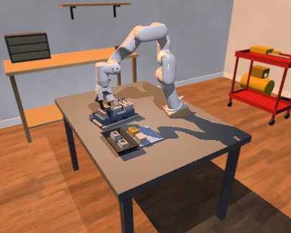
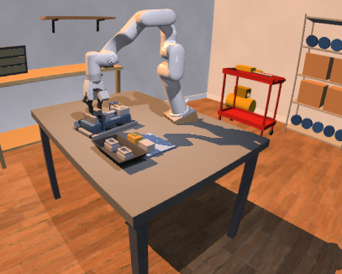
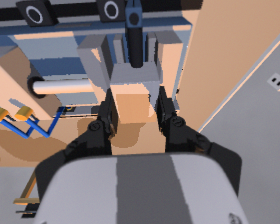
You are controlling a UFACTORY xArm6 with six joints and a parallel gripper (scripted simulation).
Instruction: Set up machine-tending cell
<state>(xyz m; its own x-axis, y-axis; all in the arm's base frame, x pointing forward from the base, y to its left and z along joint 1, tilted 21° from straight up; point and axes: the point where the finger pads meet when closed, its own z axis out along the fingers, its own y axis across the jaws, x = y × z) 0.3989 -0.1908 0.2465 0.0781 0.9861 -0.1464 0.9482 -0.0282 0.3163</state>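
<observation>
My hand is 20 mm above the aluminium blank. Also, from my hand: vise (80 mm below, 70 mm behind, 10 mm to the left); then work stop rod (50 mm to the left, 30 mm below, 10 mm ahead); then white cylinder rod (90 mm behind, 50 mm below, 10 mm to the left).
</observation>
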